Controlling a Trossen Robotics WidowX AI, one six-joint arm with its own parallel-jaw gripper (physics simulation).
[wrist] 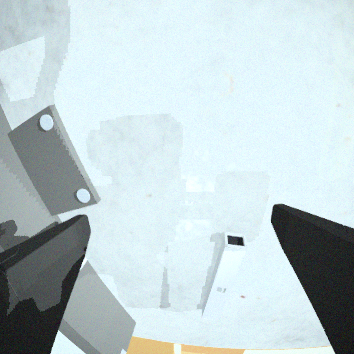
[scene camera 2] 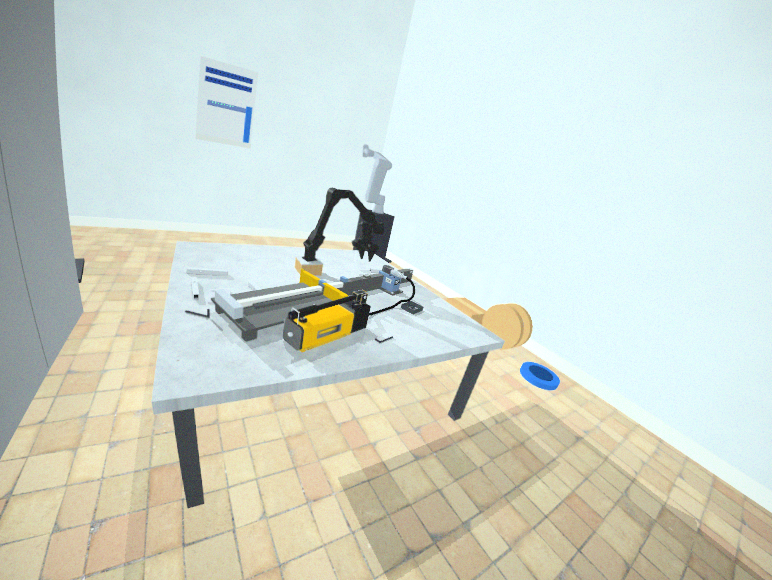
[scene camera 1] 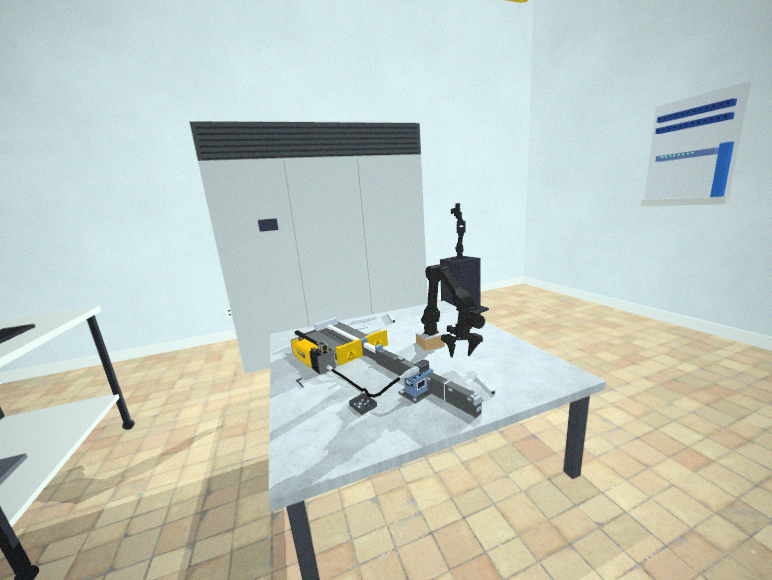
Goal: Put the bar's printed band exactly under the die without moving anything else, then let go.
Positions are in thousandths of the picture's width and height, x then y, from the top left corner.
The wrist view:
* my gripper: 510,620
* press rail fixture: 143,504
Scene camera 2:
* press rail fixture: 344,542
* hand pump: 401,565
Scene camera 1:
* my gripper: 597,615
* press rail fixture: 448,604
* hand pump: 410,613
